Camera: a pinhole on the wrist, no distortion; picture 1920 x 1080 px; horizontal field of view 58.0 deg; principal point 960.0 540.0 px. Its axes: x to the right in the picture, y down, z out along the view. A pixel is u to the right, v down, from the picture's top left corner.
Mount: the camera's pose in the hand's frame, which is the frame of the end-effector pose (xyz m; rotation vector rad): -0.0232 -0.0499 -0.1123 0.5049 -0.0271 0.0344
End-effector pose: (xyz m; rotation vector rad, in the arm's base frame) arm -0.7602 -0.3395 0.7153 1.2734 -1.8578 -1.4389
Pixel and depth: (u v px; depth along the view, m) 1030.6 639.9 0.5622
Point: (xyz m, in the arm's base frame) -0.9592 -0.1409 0.3106
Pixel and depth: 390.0 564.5 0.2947
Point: -0.7441 -0.1636 0.5104
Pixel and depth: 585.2 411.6 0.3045
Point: -0.7458 -0.1936 0.4809
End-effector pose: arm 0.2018 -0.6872 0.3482 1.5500 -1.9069 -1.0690
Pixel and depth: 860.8 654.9 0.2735
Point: 0.2119 -0.6176 0.1405
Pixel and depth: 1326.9 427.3 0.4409
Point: 0.1592 -0.6928 -0.0430
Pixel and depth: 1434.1 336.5 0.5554
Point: 0.1320 -0.7302 -0.1685
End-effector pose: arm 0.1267 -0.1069 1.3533 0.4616 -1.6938 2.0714
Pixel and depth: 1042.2 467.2 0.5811
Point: 0.3092 -0.4260 1.7236
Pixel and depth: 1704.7 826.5 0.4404
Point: 0.0913 -0.3651 1.6583
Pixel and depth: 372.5 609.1 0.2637
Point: 0.3145 -0.2096 1.4613
